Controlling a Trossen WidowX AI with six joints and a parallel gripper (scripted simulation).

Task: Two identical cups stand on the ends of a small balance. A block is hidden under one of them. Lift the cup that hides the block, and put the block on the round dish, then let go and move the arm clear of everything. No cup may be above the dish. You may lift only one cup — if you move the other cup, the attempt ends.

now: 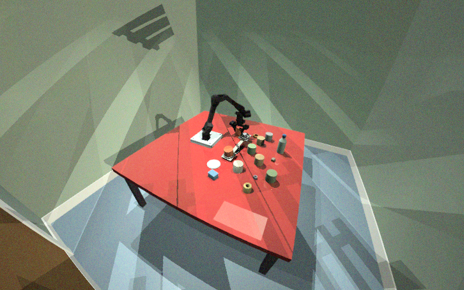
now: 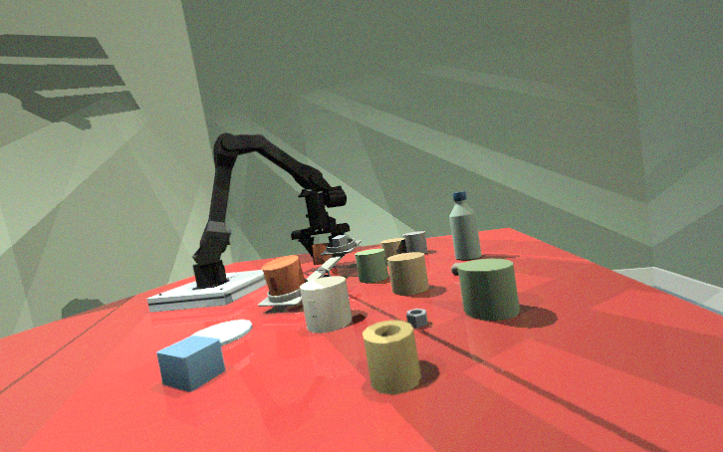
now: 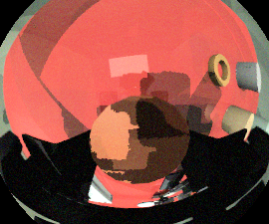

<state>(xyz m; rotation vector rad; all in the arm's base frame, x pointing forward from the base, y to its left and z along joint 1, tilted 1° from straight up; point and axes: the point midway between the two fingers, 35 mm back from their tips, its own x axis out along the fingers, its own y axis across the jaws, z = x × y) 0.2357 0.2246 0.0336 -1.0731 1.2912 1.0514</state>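
The round white dish is 480 mm to the right of my gripper tip, 30 mm below it and 30 mm behind it. The rest, counted from my gripper tip: cream cup 480 mm to the right, 150 mm ahead; then small balance 230 mm to the right, 70 mm ahead, 10 mm above; then grey-green bottle 420 mm ahead, 110 mm to the right, 80 mm above.
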